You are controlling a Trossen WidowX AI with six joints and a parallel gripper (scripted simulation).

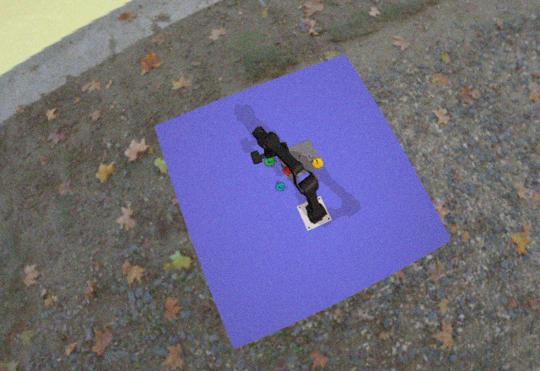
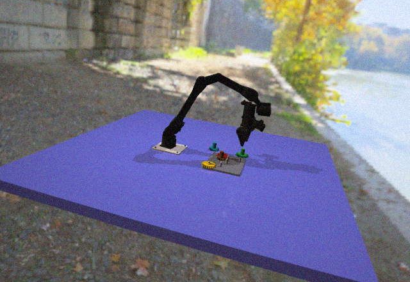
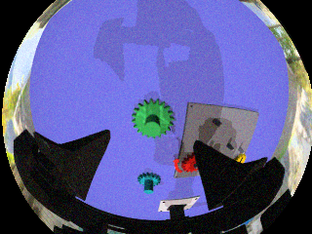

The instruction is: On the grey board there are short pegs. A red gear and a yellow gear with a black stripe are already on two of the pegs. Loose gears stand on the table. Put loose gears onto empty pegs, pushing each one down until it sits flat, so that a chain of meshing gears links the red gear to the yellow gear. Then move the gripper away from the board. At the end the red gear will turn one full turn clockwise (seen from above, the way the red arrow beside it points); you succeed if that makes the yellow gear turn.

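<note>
Right now my gripper tip is 5 cm above the green gear. The rest, counted from my gripper tip: teal gear 15 cm behind, 5 cm below, 2 cm to the right; red gear 9 cm to the right, 7 cm behind, 5 cm below; brown gear 14 cm to the right, 7 cm behind, 4 cm below.
</note>
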